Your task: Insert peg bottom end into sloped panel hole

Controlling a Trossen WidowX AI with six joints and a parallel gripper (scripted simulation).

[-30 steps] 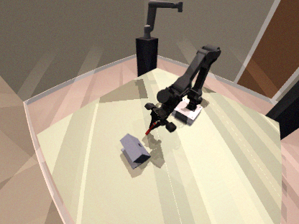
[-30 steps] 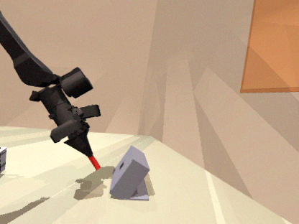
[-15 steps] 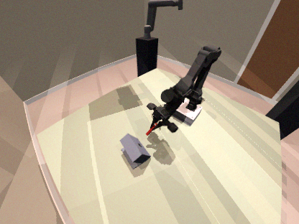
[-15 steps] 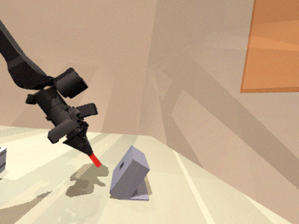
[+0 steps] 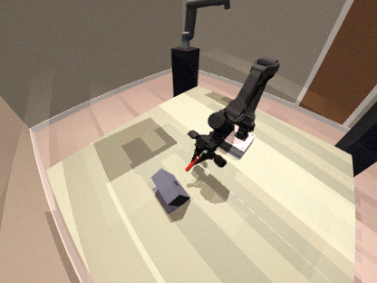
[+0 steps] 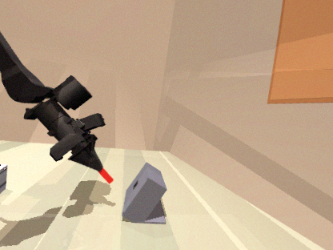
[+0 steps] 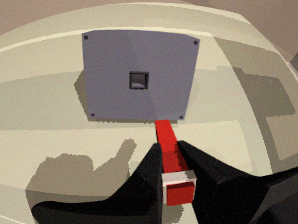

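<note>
My gripper tip is now 12 cm short of the sloped grey panel, 1 cm to the left of it and 5 cm above it. Round my gripper tip: red square peg 1 cm behind, 1 cm above.
</note>
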